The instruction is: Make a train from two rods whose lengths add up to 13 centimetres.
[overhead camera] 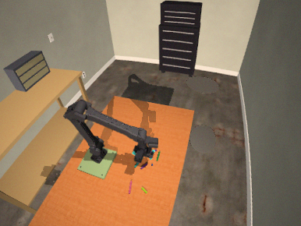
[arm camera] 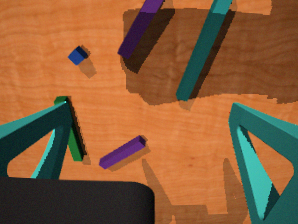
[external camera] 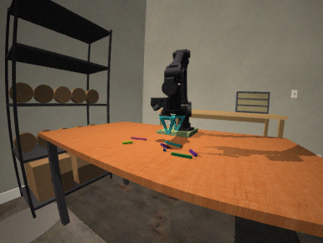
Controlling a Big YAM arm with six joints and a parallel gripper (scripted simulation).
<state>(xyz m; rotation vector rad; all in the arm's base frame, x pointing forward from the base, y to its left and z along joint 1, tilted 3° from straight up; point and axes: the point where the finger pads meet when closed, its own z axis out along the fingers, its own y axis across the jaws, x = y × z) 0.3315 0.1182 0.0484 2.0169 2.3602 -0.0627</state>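
My hand is 10 cm short of the lime rod, 19 cm to the left of it and 8 cm above it. The rest, counted from my hand: green rod: 7 cm ahead, 9 cm to the left, 8 cm below; tiny blue rod: 6 cm ahead, 8 cm below; turquoise rod: 4 cm behind, 2 cm to the right, 8 cm below.
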